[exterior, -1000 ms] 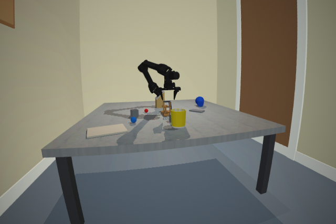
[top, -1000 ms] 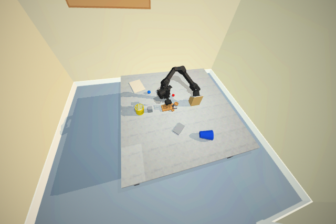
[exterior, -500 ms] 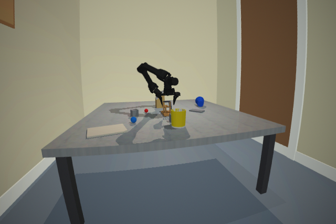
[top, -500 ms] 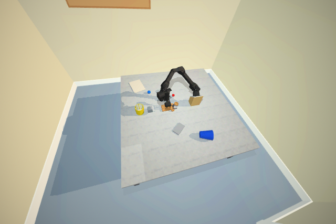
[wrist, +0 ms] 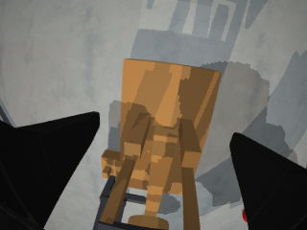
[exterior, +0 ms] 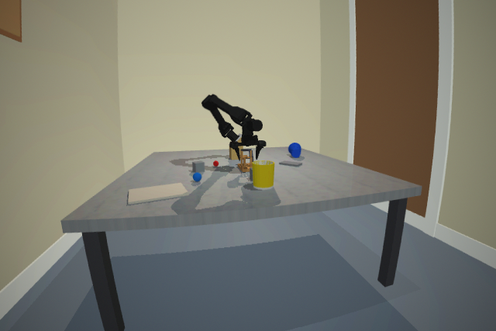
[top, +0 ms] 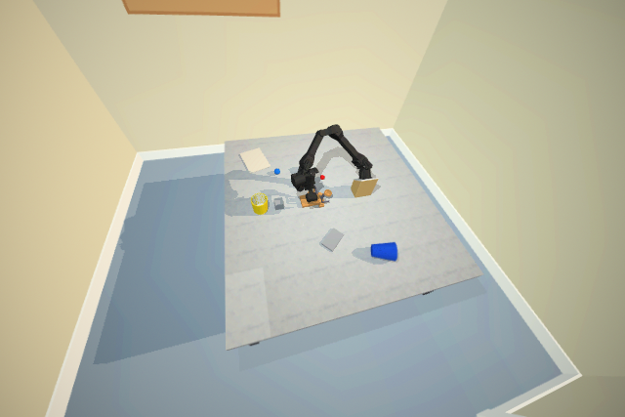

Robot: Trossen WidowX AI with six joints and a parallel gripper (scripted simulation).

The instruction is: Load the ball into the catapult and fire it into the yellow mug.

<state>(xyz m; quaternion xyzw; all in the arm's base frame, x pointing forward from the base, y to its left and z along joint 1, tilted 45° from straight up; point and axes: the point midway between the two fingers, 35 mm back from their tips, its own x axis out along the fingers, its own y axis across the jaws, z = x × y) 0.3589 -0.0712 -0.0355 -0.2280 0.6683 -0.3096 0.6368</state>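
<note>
Right now the red ball is 16 cm behind my gripper tip, 15 cm to the right of it and 4 cm below it. Also, from my gripper tip: flat grey slab 28 cm to the left, 5 cm below, 5 cm behind; then yellow mug 28 cm ahead, 3 cm below, 2 cm to the right; then wooden catapult 7 cm behind, 3 cm to the left.
</note>
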